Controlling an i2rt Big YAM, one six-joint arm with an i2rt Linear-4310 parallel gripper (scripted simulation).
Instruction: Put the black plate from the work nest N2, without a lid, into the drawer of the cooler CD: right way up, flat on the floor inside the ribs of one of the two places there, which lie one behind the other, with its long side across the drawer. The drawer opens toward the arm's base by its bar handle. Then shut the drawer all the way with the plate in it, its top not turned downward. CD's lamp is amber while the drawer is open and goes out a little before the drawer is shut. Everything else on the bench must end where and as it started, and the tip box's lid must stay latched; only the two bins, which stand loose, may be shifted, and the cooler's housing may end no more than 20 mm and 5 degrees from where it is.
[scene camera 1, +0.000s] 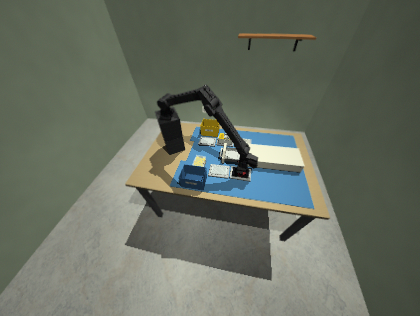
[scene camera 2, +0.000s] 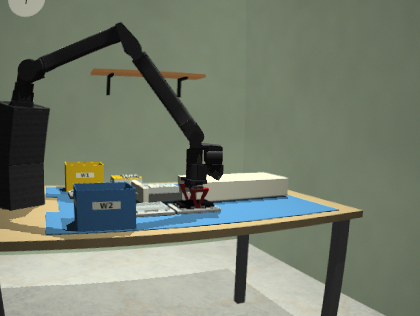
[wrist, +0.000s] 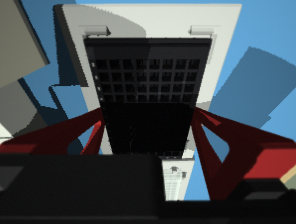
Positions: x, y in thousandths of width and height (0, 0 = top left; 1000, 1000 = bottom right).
Scene:
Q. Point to my gripper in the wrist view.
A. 498, 498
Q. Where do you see a cream cooler CD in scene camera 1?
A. At 644, 498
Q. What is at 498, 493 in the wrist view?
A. A black plate.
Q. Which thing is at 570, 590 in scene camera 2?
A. A cream cooler CD.

